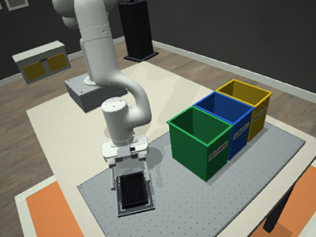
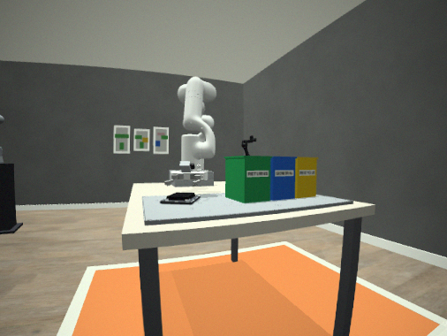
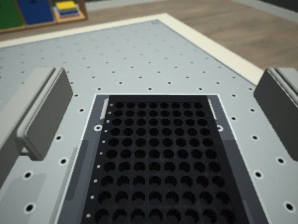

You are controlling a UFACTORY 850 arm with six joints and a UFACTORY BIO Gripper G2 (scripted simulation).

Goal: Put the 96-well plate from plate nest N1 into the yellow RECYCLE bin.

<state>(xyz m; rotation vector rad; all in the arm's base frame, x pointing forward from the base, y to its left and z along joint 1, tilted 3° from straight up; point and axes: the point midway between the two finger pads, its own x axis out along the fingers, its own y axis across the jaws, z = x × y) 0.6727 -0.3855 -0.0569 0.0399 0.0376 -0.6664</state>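
Right now the black 96-well plate is 5 cm below my hand. Also, from my hand: plate nest N1: 6 cm below; blue bin: 12 cm ahead, 38 cm to the left, 2 cm above; green bin: 10 cm ahead, 25 cm to the left, 2 cm above.
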